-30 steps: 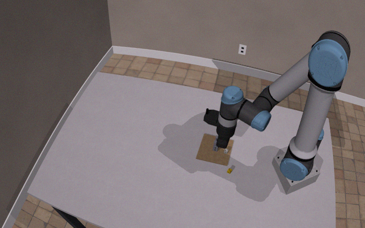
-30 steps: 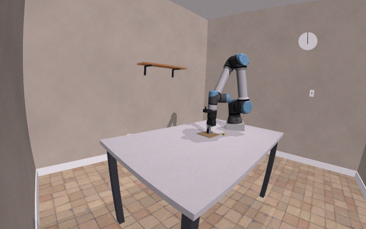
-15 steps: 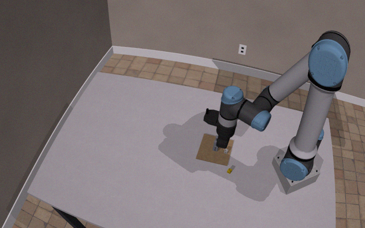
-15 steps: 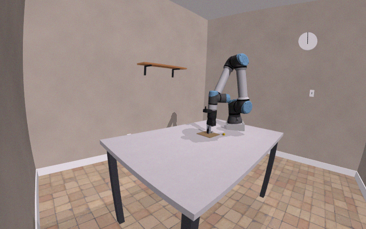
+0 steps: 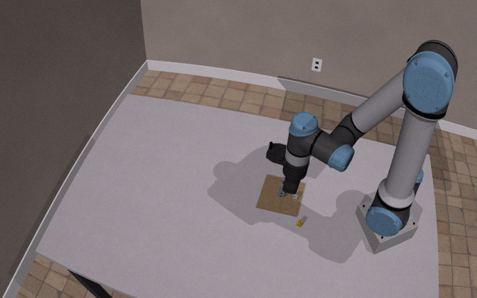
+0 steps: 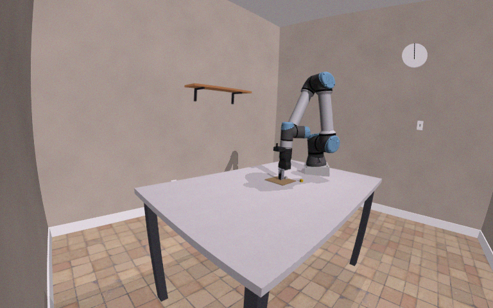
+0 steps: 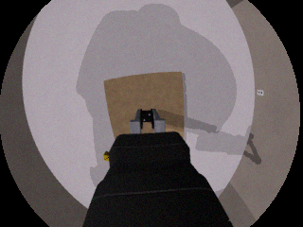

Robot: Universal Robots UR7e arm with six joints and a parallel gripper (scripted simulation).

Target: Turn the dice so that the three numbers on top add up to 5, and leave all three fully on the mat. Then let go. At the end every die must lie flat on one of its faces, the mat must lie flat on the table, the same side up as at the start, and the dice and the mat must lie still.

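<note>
My hand is 10 mm above the black die. The rest, counted from my hand: mat: 30 mm below; then white die: 50 mm behind, 20 mm below; then yellow die: 90 mm behind, 90 mm to the left, 20 mm below.
</note>
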